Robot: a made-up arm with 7 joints.
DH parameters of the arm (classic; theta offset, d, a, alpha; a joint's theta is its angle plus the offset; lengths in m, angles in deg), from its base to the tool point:
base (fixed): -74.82 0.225 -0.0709 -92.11
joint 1: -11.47 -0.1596 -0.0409 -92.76
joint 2: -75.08 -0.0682 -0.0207 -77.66
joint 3: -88.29 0.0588 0.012 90
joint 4: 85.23 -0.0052 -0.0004 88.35
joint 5: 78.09 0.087 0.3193 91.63
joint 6: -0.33 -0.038 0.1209 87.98
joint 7: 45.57 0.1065 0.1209 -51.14
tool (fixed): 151.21 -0.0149 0 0
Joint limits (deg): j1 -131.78..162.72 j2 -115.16..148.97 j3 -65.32..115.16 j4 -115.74..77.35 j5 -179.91..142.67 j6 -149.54..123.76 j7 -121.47..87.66
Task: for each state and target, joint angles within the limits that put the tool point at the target. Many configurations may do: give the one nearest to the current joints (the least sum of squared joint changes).
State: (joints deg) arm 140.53 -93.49 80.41 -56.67 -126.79 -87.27 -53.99
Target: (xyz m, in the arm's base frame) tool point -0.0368 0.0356 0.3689
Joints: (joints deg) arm 128.31 -102.39 63.51 -72.51 -109.44 -121.05 -67.74
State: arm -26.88 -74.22 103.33 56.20 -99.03 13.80 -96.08
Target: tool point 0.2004 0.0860 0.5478
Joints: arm -52.00 -99.36 87.66 45.08 -115.24 -13.85 -121.47
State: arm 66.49 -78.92 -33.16 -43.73 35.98 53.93 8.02
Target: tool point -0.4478 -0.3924 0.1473
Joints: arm 63.53 -76.19 -20.49 -39.61 38.65 74.20 17.78
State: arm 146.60 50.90 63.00 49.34 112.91 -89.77 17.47
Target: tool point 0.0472 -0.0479 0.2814
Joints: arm 144.85 43.05 61.24 40.12 108.62 -86.99 15.06
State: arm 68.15 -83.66 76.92 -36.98 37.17 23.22 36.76
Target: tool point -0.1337 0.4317 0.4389
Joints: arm 92.06 -76.60 110.84 -38.59 8.36 26.74 43.18
